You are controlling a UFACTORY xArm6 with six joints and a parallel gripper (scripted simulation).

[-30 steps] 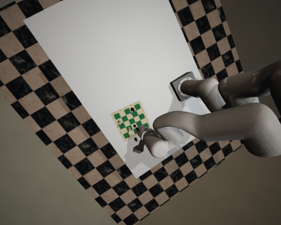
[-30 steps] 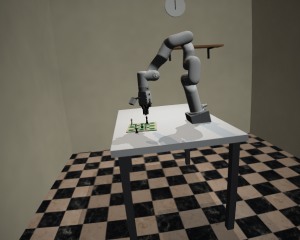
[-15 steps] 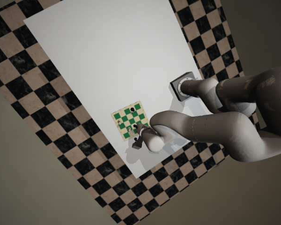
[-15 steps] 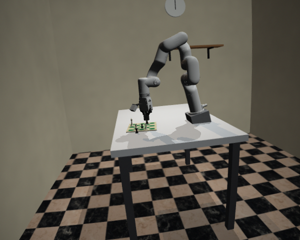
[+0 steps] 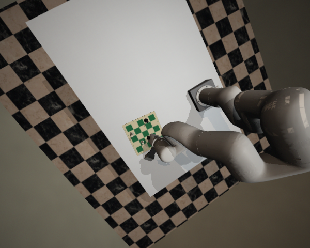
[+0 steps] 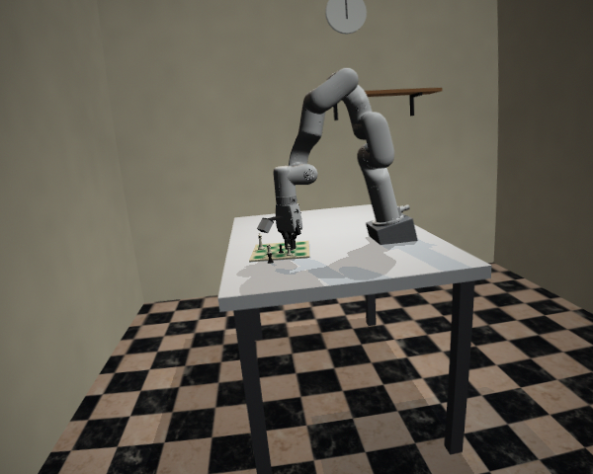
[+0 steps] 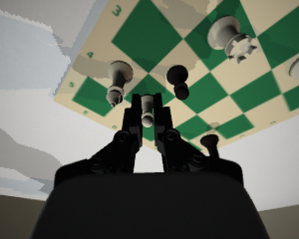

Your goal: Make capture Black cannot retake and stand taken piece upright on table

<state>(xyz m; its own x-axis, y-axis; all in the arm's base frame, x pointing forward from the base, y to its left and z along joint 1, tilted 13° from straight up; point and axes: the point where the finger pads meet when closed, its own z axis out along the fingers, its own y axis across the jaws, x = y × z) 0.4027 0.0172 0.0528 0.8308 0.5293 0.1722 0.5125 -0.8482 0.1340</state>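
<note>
The white pawn lies 10 mm below my hand. Also, from my hand: green-and-cream chessboard (50 mm to the right, 30 mm below, 30 mm ahead); then tall black piece (110 mm to the right, 20 mm behind); then black pawn (40 mm ahead, 20 mm below, 10 mm to the right).
</note>
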